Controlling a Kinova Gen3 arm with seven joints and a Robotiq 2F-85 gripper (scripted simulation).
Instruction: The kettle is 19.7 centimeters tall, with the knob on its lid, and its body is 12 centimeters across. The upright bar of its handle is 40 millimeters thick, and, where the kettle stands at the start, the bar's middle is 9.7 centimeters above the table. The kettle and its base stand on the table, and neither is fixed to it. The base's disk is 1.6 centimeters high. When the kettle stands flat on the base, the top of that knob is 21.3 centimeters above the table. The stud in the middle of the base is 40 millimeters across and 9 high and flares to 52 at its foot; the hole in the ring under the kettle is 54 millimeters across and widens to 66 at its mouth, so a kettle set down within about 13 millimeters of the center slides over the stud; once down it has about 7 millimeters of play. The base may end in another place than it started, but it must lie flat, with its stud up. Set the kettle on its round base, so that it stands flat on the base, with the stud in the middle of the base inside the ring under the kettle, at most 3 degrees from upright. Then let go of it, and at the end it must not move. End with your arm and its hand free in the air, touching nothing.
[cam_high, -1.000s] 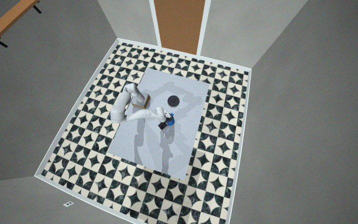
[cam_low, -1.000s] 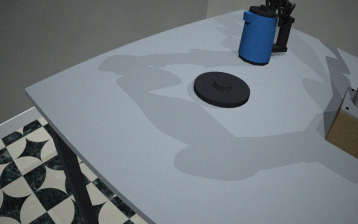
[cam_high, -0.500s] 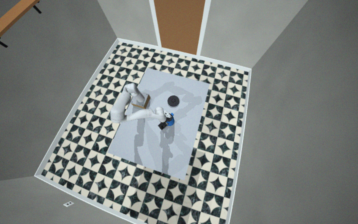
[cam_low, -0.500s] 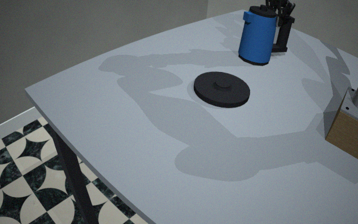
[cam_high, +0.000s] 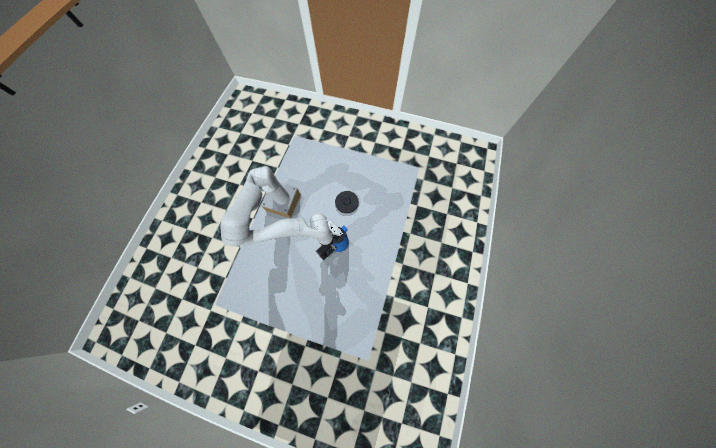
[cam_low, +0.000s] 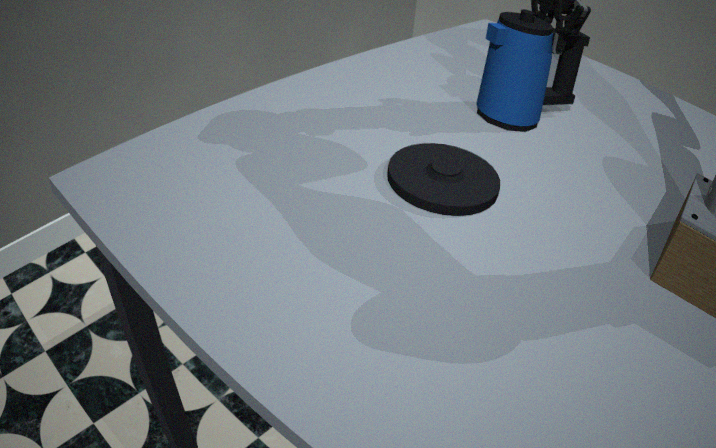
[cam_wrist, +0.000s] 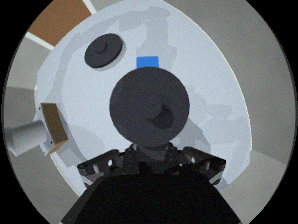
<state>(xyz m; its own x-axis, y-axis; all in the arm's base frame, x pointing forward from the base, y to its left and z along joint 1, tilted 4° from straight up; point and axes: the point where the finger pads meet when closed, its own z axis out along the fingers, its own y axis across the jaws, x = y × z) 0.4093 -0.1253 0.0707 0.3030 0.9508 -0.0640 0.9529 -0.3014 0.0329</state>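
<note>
Right now the blue kettle is 10 mm ahead of my hand, 30 mm to the left of it and 50 mm below it. Also, from my hand: round black base: 70 mm behind, 320 mm to the left, 140 mm below.
</note>
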